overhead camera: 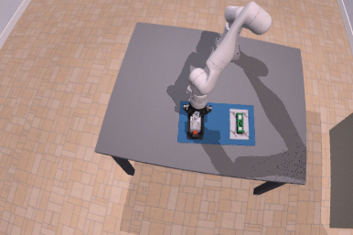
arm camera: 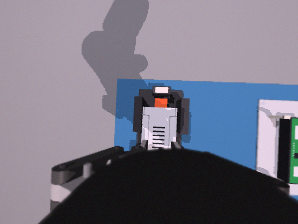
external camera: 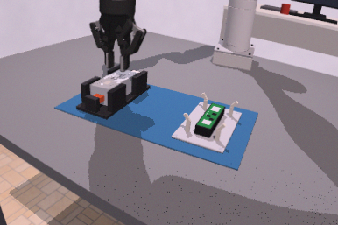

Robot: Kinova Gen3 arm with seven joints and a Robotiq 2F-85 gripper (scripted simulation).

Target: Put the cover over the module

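My gripper is now 60 mm above the light grey cover.
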